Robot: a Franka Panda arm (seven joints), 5 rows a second.
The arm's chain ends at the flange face. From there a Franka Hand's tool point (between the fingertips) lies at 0.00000 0.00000 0.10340 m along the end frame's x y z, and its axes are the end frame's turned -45 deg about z.
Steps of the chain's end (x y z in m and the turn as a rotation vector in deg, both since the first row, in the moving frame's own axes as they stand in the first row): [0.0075, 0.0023, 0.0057, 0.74, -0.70, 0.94]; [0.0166, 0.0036, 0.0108, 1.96, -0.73, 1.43]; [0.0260, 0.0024, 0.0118, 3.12, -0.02, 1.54]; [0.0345, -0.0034, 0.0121, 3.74, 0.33, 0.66]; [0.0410, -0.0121, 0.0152, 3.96, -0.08, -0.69]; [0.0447, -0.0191, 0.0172, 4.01, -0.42, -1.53]
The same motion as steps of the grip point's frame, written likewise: [0.0037, 0.0051, 0.0057, 1.02, 0.03, 0.94]; [0.0108, 0.0109, 0.0107, 1.90, 0.87, 1.43]; [0.0207, 0.0161, 0.0116, 2.22, 2.19, 1.54]; [0.0320, 0.0177, 0.0119, 2.41, 2.88, 0.66]; [0.0425, 0.0153, 0.0150, 2.86, 2.74, -0.69]; [0.0496, 0.0124, 0.0169, 3.13, 2.54, -1.53]
